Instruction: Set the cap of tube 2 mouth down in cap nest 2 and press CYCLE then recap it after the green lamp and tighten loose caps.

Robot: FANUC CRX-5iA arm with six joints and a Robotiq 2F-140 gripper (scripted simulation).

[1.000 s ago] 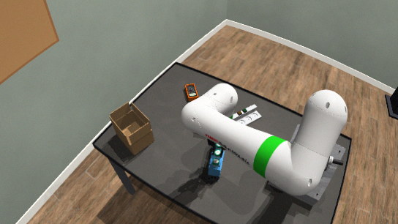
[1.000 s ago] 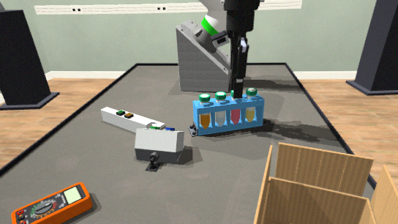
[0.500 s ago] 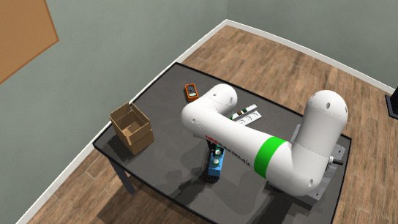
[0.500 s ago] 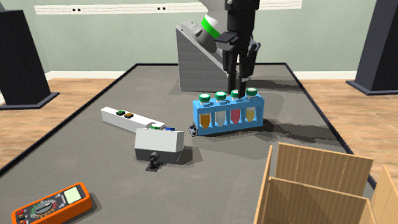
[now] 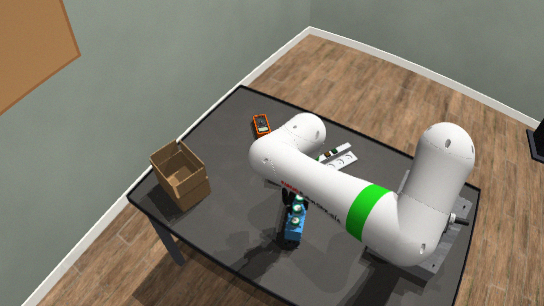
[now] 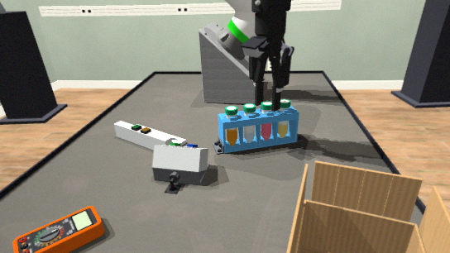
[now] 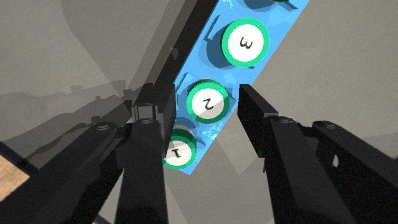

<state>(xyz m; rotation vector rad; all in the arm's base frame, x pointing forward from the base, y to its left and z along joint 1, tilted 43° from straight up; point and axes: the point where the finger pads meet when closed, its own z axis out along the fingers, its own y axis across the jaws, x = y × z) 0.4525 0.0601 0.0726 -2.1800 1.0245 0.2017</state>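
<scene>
Right now the cap 2 is 30 mm below my hand. The rest, counted from my hand: cap 1 (10 mm behind, 50 mm to the left, 30 mm below); cap 4 (20 mm ahead, 100 mm to the right, 30 mm below); cap 3 (10 mm ahead, 50 mm to the right, 30 mm below).
</scene>
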